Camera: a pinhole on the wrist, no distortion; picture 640 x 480 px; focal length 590.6 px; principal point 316.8 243.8 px. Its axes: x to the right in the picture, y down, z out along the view. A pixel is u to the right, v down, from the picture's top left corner.
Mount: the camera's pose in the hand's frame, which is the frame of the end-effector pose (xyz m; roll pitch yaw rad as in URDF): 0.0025 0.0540 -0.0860 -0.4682 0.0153 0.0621
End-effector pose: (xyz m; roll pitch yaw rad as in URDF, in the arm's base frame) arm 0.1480 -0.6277 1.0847 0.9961 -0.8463 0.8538
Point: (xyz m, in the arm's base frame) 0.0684 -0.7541 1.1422
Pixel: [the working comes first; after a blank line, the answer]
In the camera's frame: -0.0564 -0.0286 0.1932

144.5 156.4
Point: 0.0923 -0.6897 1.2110
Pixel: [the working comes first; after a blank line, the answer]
In the camera's frame: 0.0386 -0.0148 0.1774

445.1 194.7
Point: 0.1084 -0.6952 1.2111
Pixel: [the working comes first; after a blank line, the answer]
In the camera's frame: 0.0419 -0.0310 0.1812

453.5 142.7
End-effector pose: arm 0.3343 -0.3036 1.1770 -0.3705 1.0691 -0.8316
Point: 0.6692 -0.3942 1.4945
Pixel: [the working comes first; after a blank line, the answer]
In the camera's frame: -0.1498 -0.2579 0.4665

outside the picture
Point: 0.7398 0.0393 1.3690
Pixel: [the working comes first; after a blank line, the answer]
In the camera's frame: -0.1419 0.1954 0.5227

156.4 464.5
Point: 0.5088 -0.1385 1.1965
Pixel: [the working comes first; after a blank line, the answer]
In the camera's frame: -0.0140 0.0705 0.2350

281.6 420.9
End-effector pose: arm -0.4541 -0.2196 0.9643 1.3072 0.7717 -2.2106
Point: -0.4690 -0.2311 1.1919
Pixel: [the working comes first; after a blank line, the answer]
In the camera's frame: -0.1429 0.0494 0.1757

outside the picture
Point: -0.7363 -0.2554 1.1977
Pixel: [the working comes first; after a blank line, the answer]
In the camera's frame: -0.0178 0.0039 0.4089

291.0 249.4
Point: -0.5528 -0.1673 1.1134
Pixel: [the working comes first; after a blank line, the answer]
In the camera's frame: -0.0956 -0.0666 0.2152

54.5 60.9
